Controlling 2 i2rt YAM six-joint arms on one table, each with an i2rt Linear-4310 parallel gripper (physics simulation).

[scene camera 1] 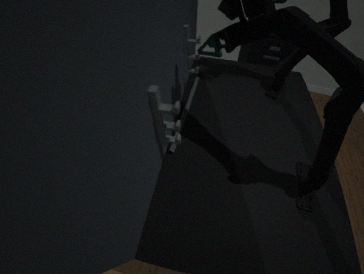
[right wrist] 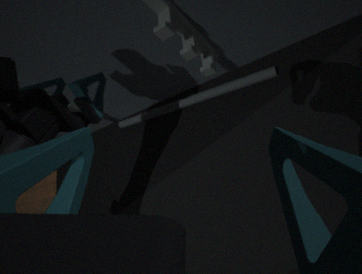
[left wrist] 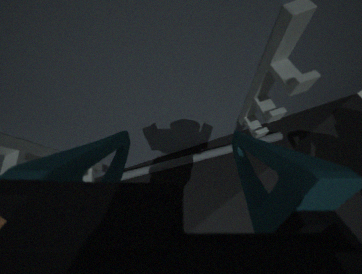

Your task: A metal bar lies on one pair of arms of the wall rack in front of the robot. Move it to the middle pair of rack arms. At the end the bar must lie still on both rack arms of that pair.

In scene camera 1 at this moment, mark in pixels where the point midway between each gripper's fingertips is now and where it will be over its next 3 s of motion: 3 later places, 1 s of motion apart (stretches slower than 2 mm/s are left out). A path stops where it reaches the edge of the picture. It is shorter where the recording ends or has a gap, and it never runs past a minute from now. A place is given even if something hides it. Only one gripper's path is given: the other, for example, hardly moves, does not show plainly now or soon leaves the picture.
My left gripper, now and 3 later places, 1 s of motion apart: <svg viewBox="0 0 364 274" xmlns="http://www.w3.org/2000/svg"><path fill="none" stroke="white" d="M203 48L190 57L198 58L224 60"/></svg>
